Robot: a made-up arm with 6 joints.
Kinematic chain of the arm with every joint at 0, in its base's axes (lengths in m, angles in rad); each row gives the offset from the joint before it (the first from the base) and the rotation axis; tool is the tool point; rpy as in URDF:
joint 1: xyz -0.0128 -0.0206 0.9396 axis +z
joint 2: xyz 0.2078 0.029 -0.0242 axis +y
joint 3: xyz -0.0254 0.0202 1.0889 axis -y
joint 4: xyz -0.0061 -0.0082 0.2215 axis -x
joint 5: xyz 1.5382 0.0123 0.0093 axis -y
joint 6: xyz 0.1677 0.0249 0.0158 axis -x
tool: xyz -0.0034 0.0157 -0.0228 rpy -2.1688 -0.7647 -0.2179
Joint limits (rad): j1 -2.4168..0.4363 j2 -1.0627..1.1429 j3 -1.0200..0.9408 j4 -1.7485..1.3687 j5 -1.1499..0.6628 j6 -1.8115..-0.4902
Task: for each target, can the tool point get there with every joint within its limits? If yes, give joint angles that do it. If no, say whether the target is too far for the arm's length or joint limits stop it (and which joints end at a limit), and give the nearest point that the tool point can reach.
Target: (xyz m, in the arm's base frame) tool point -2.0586 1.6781 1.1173
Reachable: no: joint limits stop it (at a limit: joint 2, joint 3, joint 5, joint 6) | nearest point -1.3829 1.1171 2.7554 | short by 1.859 m
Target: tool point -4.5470 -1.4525 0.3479
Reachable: no: too far | nearest point -2.1523 -1.7827 0.8678 | short by 2.473 m
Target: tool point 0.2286 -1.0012 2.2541
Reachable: yes | joints -1.4642 -0.7912 -0.5885 -1.3234 -0.7648 -1.5314
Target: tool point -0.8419 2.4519 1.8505
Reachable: no: joint limits stop it (at a limit: joint 2, joint 3, joint 5, joint 6) | nearest point -0.5790 1.6679 2.7554 | short by 1.226 m
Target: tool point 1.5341 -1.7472 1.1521
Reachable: yes | joints -0.8831 0.5493 -0.0238 -1.0317 -0.4615 -1.6904
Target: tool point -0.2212 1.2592 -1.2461
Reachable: no: joint limits stop it (at a limit: joint 1, joint 2) | nearest point 0.5314 0.4261 -0.2053 | short by 1.531 m
